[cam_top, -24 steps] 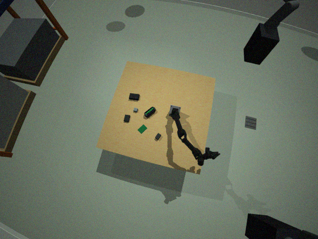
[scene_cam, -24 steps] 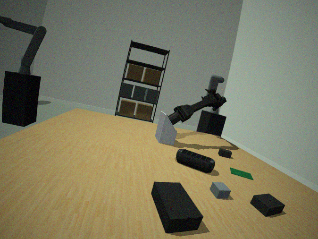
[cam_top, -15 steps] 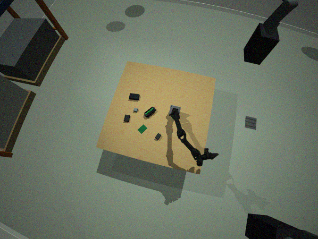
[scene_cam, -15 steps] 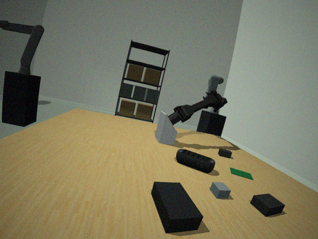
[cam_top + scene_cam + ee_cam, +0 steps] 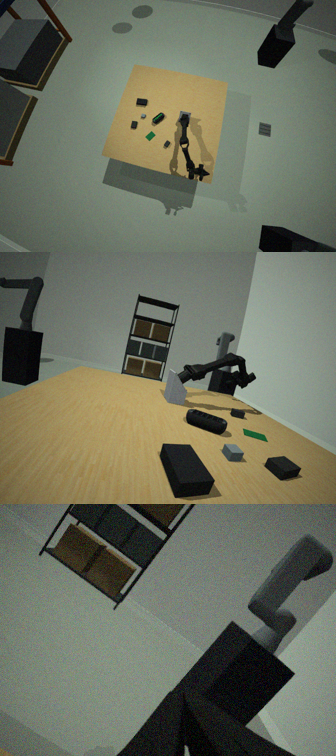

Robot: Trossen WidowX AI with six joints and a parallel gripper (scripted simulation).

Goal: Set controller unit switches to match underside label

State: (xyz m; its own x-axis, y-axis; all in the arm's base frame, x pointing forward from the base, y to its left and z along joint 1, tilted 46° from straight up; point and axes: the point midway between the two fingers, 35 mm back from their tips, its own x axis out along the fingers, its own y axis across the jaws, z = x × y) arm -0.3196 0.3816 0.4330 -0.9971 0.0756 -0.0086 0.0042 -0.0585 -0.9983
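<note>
Right now the green board is 71 cm ahead of my gripper tip, 31 cm to the right of it and 15 cm below it. Also, from my gripper tip: large dark box 91 cm ahead, 71 cm to the right, 14 cm below; grey cube 85 cm ahead, 54 cm to the right, 14 cm below.
</note>
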